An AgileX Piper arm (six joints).
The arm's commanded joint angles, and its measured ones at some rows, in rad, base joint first. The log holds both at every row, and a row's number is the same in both.
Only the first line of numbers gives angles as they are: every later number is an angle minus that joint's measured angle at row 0.
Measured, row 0:
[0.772, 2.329, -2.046, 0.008, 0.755, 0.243]
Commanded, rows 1 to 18:
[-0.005, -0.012, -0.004, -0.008, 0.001, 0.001]
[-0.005, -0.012, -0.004, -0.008, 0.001, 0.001]
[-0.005, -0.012, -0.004, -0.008, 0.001, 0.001]
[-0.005, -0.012, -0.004, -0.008, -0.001, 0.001]
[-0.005, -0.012, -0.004, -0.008, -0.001, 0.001]
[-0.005, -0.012, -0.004, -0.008, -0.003, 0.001]
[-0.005, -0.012, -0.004, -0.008, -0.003, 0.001]
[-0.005, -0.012, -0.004, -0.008, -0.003, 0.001]
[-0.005, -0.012, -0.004, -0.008, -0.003, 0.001]
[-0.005, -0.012, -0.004, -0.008, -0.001, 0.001]
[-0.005, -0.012, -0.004, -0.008, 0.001, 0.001]
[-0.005, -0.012, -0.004, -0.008, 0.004, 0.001]
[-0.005, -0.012, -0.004, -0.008, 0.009, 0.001]
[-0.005, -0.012, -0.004, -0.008, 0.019, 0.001]
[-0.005, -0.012, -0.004, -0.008, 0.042, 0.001]
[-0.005, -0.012, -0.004, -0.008, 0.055, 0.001]
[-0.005, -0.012, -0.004, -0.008, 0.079, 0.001]
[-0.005, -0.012, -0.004, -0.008, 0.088, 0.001]
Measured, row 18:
[0.000, 0.000, 0.000, 0.000, 0.047, 0.002]
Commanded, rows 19 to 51:
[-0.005, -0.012, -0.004, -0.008, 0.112, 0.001]
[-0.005, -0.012, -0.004, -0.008, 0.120, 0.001]
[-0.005, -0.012, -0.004, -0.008, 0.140, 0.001]
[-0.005, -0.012, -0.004, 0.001, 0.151, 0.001]
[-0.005, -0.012, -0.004, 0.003, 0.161, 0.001]
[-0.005, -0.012, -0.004, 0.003, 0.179, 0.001]
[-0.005, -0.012, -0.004, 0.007, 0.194, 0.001]
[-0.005, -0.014, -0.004, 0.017, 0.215, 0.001]
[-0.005, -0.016, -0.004, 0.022, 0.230, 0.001]
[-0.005, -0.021, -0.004, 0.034, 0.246, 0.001]
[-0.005, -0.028, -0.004, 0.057, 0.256, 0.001]
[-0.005, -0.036, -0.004, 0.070, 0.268, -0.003]
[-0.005, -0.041, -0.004, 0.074, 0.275, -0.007]
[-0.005, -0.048, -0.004, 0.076, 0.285, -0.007]
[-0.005, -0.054, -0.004, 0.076, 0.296, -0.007]
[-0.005, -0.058, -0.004, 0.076, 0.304, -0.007]
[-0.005, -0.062, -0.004, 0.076, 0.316, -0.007]
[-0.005, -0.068, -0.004, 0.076, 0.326, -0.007]
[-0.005, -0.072, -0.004, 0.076, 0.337, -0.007]
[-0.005, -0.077, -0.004, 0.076, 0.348, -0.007]
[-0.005, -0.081, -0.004, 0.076, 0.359, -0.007]
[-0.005, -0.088, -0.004, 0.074, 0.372, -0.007]
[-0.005, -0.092, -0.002, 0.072, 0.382, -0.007]
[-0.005, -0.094, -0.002, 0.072, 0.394, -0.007]
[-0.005, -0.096, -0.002, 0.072, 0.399, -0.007]
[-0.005, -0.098, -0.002, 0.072, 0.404, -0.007]
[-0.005, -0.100, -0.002, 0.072, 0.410, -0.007]
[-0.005, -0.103, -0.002, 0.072, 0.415, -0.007]
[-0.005, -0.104, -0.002, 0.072, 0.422, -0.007]
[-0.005, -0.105, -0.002, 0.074, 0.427, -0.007]
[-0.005, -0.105, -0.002, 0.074, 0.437, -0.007]
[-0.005, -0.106, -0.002, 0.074, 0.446, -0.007]
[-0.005, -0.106, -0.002, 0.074, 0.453, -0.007]
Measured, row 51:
[0.000, -0.088, 0.000, 0.077, 0.418, 0.000]
